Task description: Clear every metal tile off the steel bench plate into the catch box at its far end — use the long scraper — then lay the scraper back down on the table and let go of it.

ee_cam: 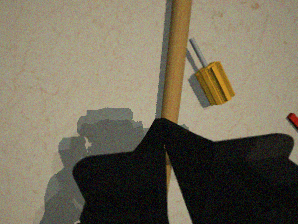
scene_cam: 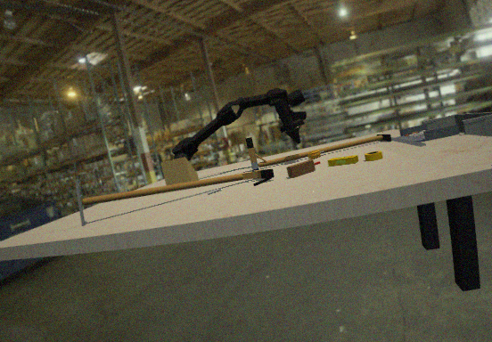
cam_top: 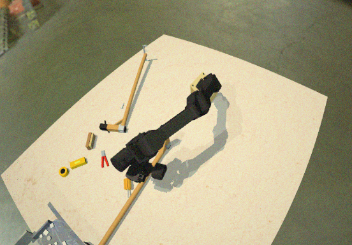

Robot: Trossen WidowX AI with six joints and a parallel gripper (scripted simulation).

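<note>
Now: the screwdriver 7 cm to the right of my gripper tip, 5 cm below it and 5 cm ahead of it. The rest, counted from my gripper tip: yellow tape roll (40 cm to the right, 18 cm ahead, 6 cm below); yellow level (37 cm to the right, 9 cm ahead, 6 cm below); wooden block (39 cm to the right, 5 cm below, 4 cm behind).
</note>
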